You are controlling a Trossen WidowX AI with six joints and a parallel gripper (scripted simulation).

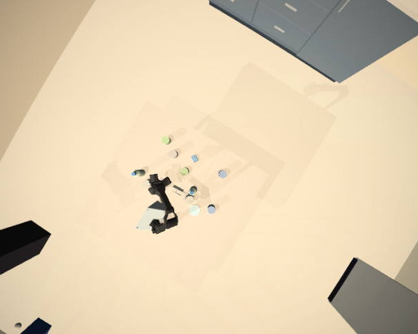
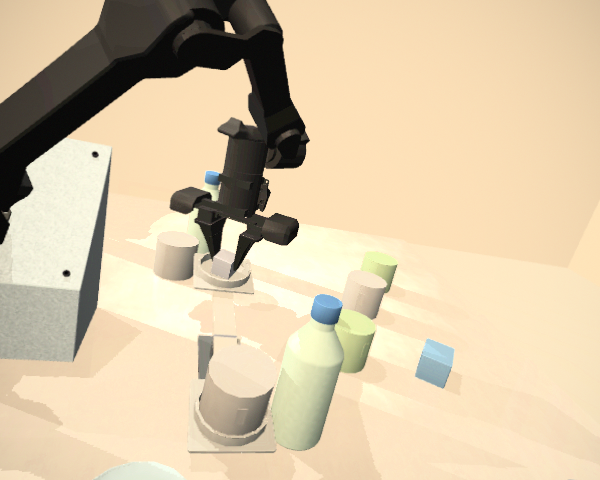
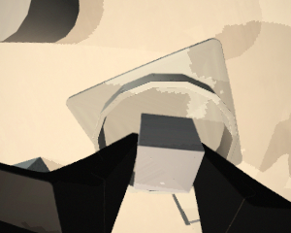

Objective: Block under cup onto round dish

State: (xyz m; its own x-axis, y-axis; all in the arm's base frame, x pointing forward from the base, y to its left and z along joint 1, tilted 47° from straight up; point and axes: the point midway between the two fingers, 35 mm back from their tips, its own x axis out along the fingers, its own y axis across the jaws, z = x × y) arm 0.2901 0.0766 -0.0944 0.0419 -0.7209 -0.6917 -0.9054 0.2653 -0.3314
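Right now the round dish is 350 mm to the right of my gripper tip, 80 mm below it and 60 mm behind it. The rest, counted from my gripper tip: pale grey block right at my gripper tip; then balance beam 130 mm to the right, 40 mm below, 10 mm ahead; then blue cube 330 mm ahead, 100 mm to the right, 60 mm below.
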